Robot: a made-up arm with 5 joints.
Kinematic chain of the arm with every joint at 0, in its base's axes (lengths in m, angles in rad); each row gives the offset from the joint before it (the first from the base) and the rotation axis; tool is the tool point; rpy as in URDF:
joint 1: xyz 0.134 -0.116 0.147 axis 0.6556 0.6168 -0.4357
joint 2: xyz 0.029 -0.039 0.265 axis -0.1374 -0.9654 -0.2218
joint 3: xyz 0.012 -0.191 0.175 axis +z
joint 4: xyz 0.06 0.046 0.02 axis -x
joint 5: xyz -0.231 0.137 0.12 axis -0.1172 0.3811 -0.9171
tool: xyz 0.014 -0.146 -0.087 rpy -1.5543 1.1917 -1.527
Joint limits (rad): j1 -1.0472..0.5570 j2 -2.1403..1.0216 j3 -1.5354..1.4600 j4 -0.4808..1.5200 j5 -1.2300..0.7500
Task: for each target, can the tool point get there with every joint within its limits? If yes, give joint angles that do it. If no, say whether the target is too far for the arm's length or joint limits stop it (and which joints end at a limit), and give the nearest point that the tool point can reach.
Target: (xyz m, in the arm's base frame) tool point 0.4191 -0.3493 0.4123
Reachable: yes | joints 0.0694 -1.7782 0.2711 0.7080 -0.1550
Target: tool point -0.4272 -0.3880 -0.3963
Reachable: no: joint limits stop it (at a limit: joint 1, joint 2, joint 5) | nearest point -0.2252 -0.2436 0.1557 | short by 0.605 m
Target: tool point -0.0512 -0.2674 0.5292
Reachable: yes | joints 0.1263 0.7532 0.1752 0.2512 -0.4344
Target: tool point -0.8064 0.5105 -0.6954
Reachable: no: too far | nearest point -0.2522 -0.0140 0.1990 | short by 1.176 m
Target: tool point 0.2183 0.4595 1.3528
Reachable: no: too far | nearest point 0.0919 0.0377 0.7526 | short by 0.744 m
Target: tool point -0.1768 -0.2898 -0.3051
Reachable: no: joint limits stop it (at a limit: joint 1, joint 2, joint 5) | nearest point -0.1906 -0.2189 0.1466 | short by 0.457 m
